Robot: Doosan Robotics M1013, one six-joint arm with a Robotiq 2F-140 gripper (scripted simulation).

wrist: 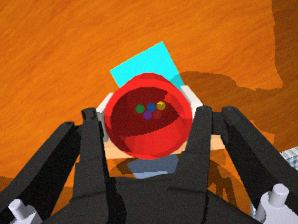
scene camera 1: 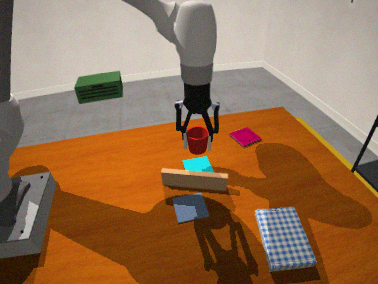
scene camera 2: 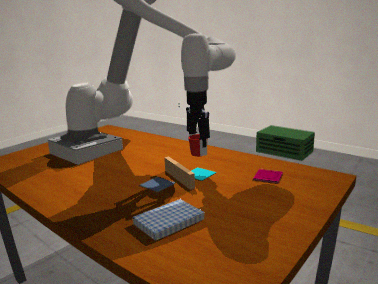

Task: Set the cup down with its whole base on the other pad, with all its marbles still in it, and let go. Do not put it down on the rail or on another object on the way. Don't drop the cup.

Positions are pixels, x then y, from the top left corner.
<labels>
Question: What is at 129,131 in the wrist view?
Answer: A red cup.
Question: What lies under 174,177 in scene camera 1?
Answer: A wooden rail.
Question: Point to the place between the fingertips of the gripper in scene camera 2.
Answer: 198,152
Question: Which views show the gripper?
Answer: The wrist view, scene camera 1 and scene camera 2: all of them.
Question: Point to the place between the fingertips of the gripper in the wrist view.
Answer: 149,100
</labels>
